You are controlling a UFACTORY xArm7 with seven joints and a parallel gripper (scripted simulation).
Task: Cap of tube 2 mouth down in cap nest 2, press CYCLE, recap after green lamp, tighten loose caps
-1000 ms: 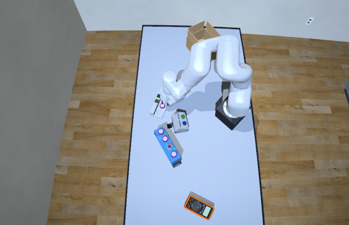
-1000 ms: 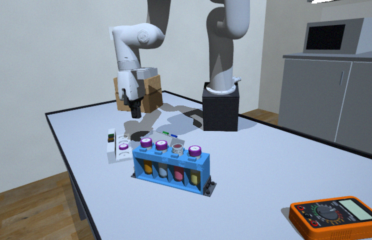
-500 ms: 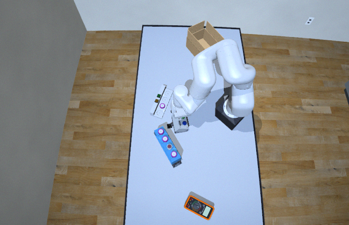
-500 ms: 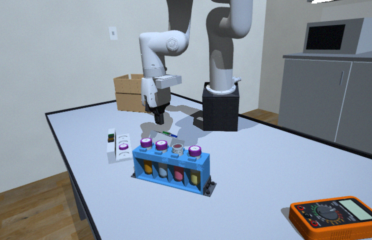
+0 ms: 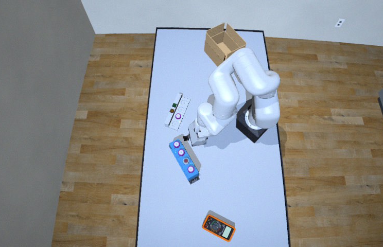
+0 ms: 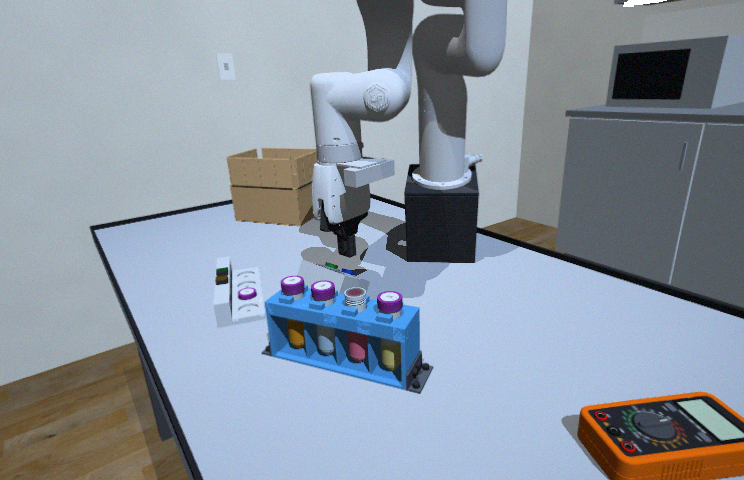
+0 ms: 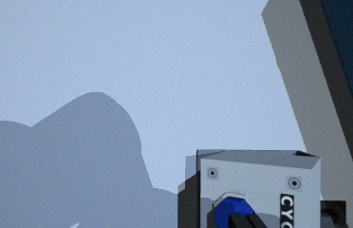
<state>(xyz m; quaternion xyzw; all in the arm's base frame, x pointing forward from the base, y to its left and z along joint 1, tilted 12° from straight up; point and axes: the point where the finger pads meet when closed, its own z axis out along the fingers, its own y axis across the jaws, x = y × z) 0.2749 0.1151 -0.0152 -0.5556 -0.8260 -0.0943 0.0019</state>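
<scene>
Now: hand 50 mm above the blue cycle key. From my hand the other things lie so: key housing: 70 mm below, 30 mm ahead, 20 mm to the right; green ready key: 50 mm below, 40 mm to the right, 20 mm ahead; cap 4: 130 mm ahead, 100 mm to the left.
</scene>
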